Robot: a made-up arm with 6 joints.
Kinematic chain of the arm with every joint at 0, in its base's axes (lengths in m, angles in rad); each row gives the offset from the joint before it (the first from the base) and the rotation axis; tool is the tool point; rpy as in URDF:
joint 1: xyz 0 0 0.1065 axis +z
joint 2: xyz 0 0 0 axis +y
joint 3: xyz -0.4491 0 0.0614 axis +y
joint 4: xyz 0.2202 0 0.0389 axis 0.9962 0 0.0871
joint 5: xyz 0 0 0 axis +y
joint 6: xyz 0.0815 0 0.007 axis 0.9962 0 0.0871
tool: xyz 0 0 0 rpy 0 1.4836 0
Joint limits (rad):
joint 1: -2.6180..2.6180
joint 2: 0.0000..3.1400
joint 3: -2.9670..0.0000
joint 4: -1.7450..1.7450
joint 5: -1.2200..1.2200
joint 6: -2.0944..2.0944
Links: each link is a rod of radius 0.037 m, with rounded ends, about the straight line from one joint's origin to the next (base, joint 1, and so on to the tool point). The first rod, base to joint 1, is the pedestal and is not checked.
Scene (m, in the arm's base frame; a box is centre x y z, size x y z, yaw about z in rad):
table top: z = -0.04
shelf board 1: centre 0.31 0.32 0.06 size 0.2 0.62 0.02 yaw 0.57
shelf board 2: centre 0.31 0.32 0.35 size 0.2 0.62 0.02 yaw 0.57
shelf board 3: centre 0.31 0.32 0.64 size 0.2 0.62 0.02 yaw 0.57
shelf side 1: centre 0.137 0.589 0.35 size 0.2 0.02 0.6 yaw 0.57
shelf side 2: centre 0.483 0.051 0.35 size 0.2 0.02 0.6 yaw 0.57
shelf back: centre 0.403 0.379 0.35 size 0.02 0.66 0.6 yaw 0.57
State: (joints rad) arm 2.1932 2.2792 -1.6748 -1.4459 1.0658 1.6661
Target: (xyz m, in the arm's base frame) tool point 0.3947 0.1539 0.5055
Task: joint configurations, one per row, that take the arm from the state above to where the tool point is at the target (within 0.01 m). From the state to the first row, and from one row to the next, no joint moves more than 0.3 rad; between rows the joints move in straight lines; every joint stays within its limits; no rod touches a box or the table.
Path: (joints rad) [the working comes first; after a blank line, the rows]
Joints at the target: 0.5529 1.8117 -1.5934 -1.4508 1.2200 1.6661
Straight joint move there: touches shelf board 2, shelf side 1.

1: 1.9867 2.1006 -1.4160 -1.3569 1.0915 1.7169
2: 1.7801 1.9220 -1.1572 -1.2679 1.1172 1.7677
3: 1.5736 1.7434 -0.8984 -1.1789 1.1429 1.8185
4: 1.3670 1.5649 -0.6396 -1.0899 1.1686 1.8693
5: 1.1605 1.3863 -0.3808 -1.0009 1.1943 1.9202
6: 0.9539 1.2077 -0.1220 -0.9119 1.2200 1.9710
7: 0.8737 1.3285 -0.4163 -1.0197 1.2200 1.9100
8: 0.7935 1.4493 -0.7106 -1.1275 1.2200 1.8490
9: 0.7133 1.5701 -1.0049 -1.2352 1.2200 1.7880
10: 0.6331 1.6909 -1.2991 -1.3430 1.2200 1.7271
11: 0.5529 1.8117 -1.5934 -1.4508 1.2200 1.6661

